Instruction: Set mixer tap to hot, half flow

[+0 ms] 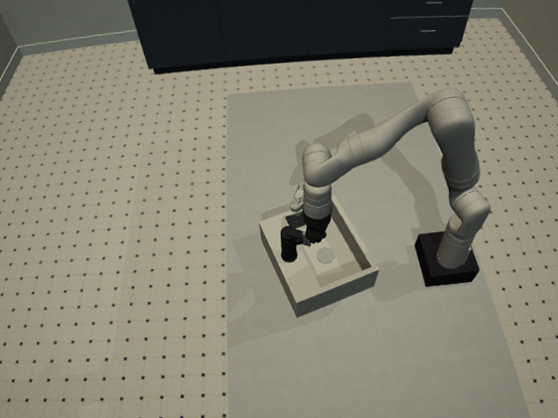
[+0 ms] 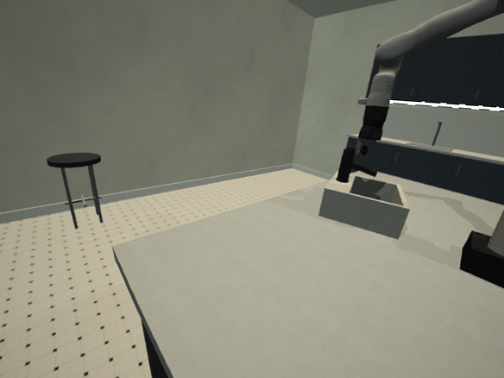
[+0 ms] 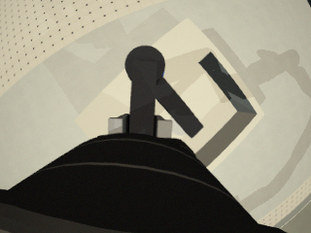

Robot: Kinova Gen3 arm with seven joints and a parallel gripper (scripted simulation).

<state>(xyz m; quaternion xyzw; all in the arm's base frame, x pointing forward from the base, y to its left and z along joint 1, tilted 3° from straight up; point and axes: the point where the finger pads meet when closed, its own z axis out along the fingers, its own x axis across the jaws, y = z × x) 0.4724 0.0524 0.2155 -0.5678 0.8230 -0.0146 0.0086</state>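
The lever is 20 mm ahead of my hand and 10 mm to the right of it. The rest, counted from my hand: sink basin 240 mm below, 70 mm to the right, 40 mm behind.
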